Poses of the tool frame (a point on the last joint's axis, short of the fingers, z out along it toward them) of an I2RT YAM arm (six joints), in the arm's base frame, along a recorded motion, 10 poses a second.
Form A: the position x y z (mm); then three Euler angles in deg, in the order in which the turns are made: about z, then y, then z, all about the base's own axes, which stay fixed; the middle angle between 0 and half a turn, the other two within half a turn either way.
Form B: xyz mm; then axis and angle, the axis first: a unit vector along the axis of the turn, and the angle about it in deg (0 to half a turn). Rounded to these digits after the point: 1 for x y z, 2 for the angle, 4 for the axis.
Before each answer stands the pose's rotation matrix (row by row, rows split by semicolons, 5 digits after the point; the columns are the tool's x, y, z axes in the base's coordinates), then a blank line. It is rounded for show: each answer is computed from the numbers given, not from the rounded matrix.
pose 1, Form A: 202.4 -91.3 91.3 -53.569 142.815 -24.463
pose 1, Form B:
-0.76382 -0.33753 0.55013; -0.53642 0.80598 -0.25028; -0.35892 -0.48628 -0.79669

202.4 -91.3 91.3 -0.2458 0.9469 -0.2072 151.31
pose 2, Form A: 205.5 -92.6 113.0 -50.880 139.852 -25.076
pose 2, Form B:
-0.76564 -0.26972 0.58399; -0.49830 0.82281 -0.27326; -0.40681 -0.50022 -0.76438

205.5 -92.6 113.0 -0.2178 0.9510 -0.2194 148.61
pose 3, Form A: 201.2 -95.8 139.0 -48.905 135.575 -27.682
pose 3, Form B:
-0.76580 -0.17125 0.61986; -0.44928 0.83211 -0.32518; -0.46010 -0.52752 -0.71417

201.2 -95.8 139.0 -0.1785 0.9529 -0.2453 145.48
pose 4, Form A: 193.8 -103.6 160.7 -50.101 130.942 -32.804
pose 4, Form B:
-0.76893 -0.07505 0.63491; -0.41711 0.81151 -0.40924; -0.48452 -0.57950 -0.65529

193.8 -103.6 160.7 -0.1439 0.9464 -0.2892 143.74
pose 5, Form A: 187.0 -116.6 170.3 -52.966 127.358 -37.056
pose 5, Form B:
-0.77270 -0.02363 0.63434; -0.41684 0.77255 -0.47898; -0.47874 -0.63452 -0.60679

187.0 -116.6 170.3 -0.1306 0.9348 -0.3302 143.46
